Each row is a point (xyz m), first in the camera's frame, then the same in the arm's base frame.
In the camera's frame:
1: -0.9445 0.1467 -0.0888
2: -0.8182 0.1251 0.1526
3: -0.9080 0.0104 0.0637
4: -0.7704 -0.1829 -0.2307
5: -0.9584 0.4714 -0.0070
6: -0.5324 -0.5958 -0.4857
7: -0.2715 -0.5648 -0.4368
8: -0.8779 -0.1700 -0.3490
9: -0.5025 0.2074 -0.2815
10: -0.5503 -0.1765 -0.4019
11: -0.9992 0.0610 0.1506
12: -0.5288 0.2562 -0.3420
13: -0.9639 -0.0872 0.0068
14: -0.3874 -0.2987 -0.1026
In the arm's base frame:
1: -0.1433 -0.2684 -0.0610
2: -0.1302 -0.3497 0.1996
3: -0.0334 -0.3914 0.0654
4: 0.2440 -0.1733 -0.0705
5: -0.4663 -0.2185 0.0128
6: 0.7496 0.0098 -0.1253
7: 0.7901 0.1633 0.0897
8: 0.2217 -0.1633 -0.2290
9: -0.0306 0.1752 0.1023
10: 0.3365 0.0886 -0.0459
11: -0.1245 -0.4919 0.0707
12: -0.0728 0.2142 0.0437
13: 0.0516 -0.4255 -0.0212
14: 0.4437 -0.0410 0.2746

